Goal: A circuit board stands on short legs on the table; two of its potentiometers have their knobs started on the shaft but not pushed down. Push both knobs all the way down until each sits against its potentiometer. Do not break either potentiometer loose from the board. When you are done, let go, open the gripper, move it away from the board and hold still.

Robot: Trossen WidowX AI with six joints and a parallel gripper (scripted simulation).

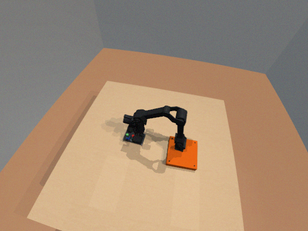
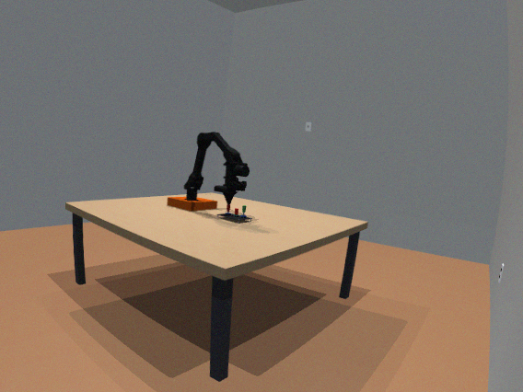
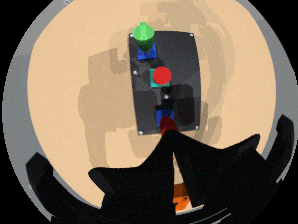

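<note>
My gripper tip is 2 cm above the red knob. From my gripper tip the other things lie so: green knob (9 cm ahead, 2 cm to the left).
</note>
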